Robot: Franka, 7 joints.
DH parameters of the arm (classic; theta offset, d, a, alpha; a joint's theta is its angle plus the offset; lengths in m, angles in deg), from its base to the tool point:
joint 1: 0 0.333 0 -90
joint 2: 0 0 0 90
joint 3: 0 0.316 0.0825 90
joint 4: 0 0 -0.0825 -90
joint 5: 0 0.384 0 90
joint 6: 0 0 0.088 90
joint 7: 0 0.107 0 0
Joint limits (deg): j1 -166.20..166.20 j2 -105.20..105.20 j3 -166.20..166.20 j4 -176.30..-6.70 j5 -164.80..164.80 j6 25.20..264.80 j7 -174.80..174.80
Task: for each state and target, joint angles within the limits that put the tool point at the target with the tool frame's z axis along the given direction. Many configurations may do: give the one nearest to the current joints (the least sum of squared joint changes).
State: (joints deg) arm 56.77 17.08 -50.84 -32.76 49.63 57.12 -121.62
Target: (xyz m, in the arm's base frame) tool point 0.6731 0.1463 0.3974 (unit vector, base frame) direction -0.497 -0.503 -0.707
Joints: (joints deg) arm 41.54 62.09 -61.85 -45.53 16.40 57.32 -121.62
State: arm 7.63 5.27 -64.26 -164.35 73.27 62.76 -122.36
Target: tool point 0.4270 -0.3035 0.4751 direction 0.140 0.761 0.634
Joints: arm -9.59 19.88 -44.25 -116.97 118.52 27.89 -122.36
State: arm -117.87 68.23 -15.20 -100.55 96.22 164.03 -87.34
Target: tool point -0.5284 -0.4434 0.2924 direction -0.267 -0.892 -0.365
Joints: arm -127.02 32.08 -14.26 -98.01 116.23 142.69 -87.34
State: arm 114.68 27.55 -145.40 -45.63 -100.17 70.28 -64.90
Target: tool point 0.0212 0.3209 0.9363 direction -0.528 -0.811 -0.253
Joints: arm 115.33 51.87 -129.23 -50.40 -83.75 37.81 -64.90
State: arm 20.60 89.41 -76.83 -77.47 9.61 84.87 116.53
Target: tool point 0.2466 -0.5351 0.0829 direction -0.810 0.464 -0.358
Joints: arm -13.87 90.02 -67.68 -79.25 26.43 74.54 116.53
